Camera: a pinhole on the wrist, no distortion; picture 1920 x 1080 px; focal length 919.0 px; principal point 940.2 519.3 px. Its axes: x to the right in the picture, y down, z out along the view. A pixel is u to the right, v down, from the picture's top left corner.
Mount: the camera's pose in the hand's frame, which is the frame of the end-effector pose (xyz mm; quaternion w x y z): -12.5 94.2 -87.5 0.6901 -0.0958 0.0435 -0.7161
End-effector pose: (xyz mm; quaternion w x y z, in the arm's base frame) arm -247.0 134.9 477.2 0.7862 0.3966 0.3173 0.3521
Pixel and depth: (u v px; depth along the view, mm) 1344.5 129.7 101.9
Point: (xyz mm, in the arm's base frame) -265.8 121.9 546.3
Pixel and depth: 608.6 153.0 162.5
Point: -258.8 142.1 666.3
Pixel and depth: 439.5 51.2 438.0
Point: -150.7 40.5 1000.0
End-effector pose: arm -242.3 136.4 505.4 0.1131 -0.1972 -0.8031 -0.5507
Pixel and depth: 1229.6 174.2 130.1
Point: -179.7 198.6 526.1
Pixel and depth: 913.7 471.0 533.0
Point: -220.2 602.7 494.8
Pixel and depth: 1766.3 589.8 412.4
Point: -419.4 389.6 208.3
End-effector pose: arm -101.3 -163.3 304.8 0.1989 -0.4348 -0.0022 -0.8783
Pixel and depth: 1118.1 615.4 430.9
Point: 103.4 -180.5 591.7
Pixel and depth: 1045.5 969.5 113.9
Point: -95.0 -263.0 348.0
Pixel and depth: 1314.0 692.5 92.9
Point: -89.1 -227.7 312.8
